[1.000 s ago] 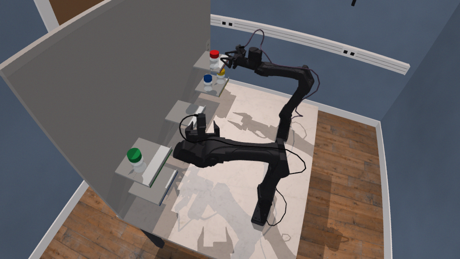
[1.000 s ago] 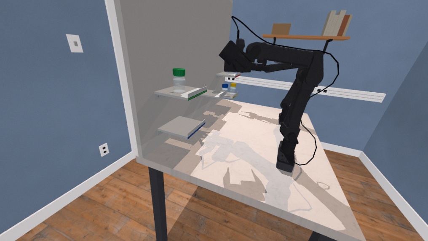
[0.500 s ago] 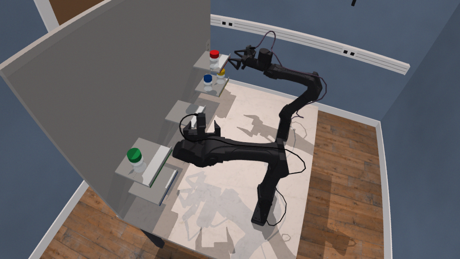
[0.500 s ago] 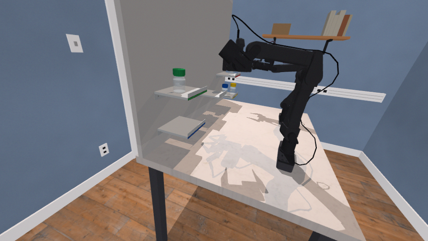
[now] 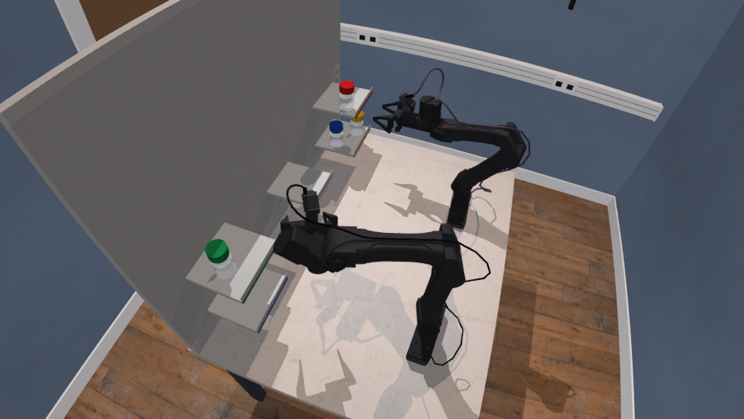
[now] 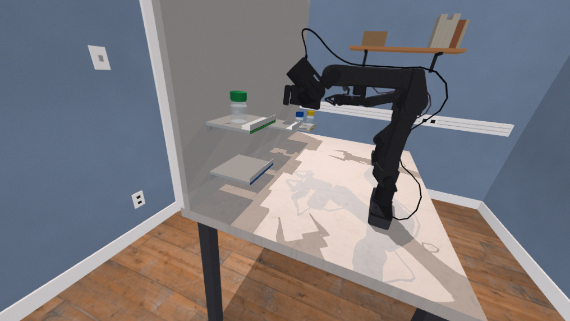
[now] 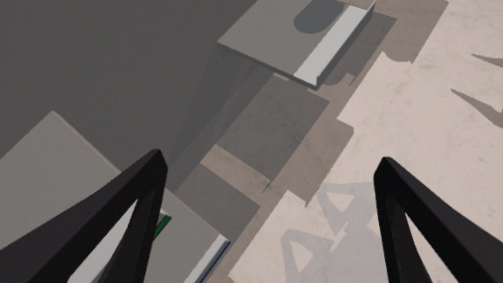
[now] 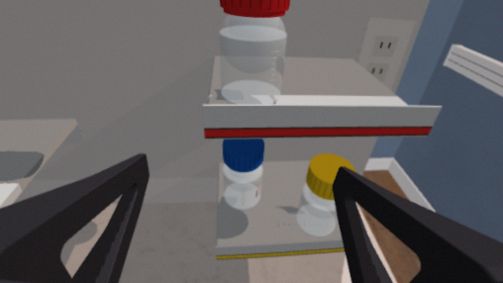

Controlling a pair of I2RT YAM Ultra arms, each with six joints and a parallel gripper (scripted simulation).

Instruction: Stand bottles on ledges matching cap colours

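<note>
Right now the blue-capped bottle is 18 cm ahead of my right hand, 1 cm to the right of it and 17 cm below it. The rest, counted from my right hand: grey wall panel: 27 cm ahead, 34 cm to the left, 12 cm above; then yellow-capped bottle: 13 cm ahead, 11 cm to the right, 17 cm below; then red-capped bottle: 14 cm ahead, 1 cm to the right, 2 cm above.
</note>
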